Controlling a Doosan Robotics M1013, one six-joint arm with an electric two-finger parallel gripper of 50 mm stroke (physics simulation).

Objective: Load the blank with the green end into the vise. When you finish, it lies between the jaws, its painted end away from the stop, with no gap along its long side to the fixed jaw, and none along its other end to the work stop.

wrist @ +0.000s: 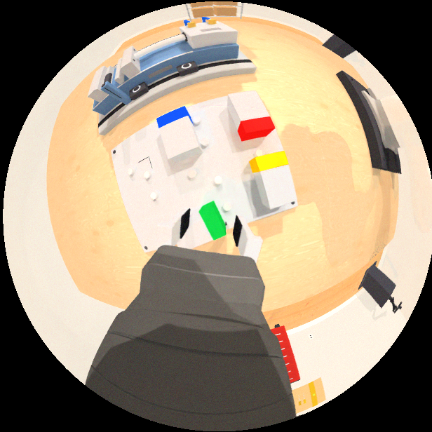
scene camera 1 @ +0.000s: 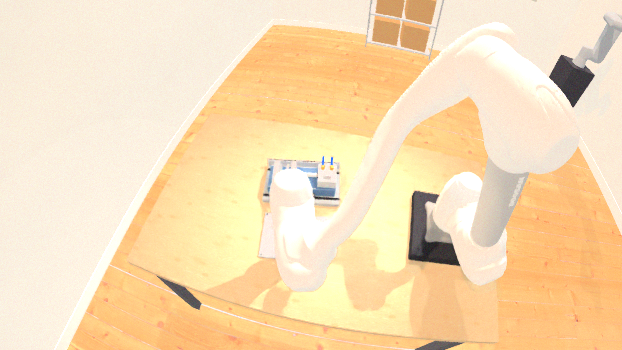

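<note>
The blank with the green end [wrist: 212, 220] is at the near edge of the white plate [wrist: 135, 210] [scene camera 1: 267, 240]. Its green face shows between the fingers in the wrist view; its pale body blends with the plate. My gripper [wrist: 211, 220] is open, one black-padded finger on each side of the green end, holding nothing. Whether the fingers are down at the blank's height is hard to tell. The vise [wrist: 170, 63] [scene camera 1: 325, 191], blue with pale jaw blocks at its left, stands beyond the plate. In the scene view the arm hides the gripper, the blank and part of the vise.
A blue-ended blank [wrist: 180, 140], a red-ended blank [wrist: 256, 128] and a yellow-ended blank [wrist: 277, 185] are on the plate, among several short white pegs. The yellow-ended one is to the right of the gripper. The black robot base plate [scene camera 1: 419, 227] is on the table's right.
</note>
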